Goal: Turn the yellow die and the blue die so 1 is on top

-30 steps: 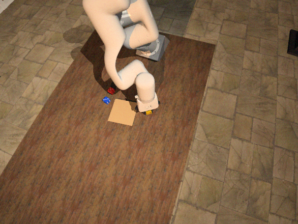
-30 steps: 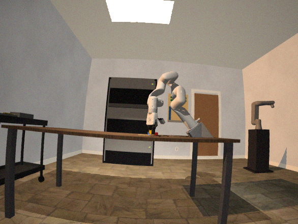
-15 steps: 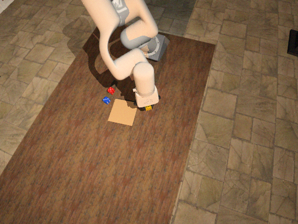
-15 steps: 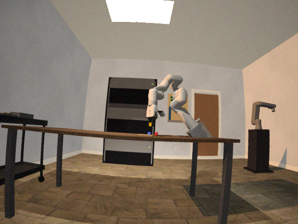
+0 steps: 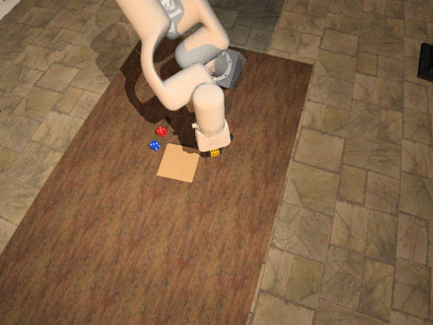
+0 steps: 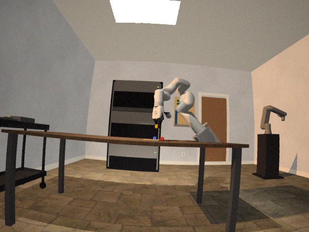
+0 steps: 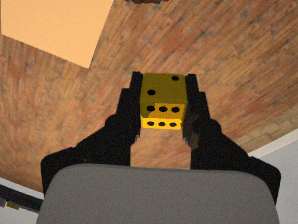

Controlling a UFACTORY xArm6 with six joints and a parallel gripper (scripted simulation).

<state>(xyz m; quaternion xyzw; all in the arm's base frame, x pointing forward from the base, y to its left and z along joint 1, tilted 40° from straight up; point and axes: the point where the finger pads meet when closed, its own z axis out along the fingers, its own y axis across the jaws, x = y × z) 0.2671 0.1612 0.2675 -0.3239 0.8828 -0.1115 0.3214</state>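
My gripper is now 1 cm above the yellow die. Round my hand: red die (3 cm behind, 26 cm to the right, 11 cm below); tan mat (6 cm ahead, 13 cm to the right, 12 cm below); blue die (4 cm ahead, 25 cm to the right, 11 cm below).
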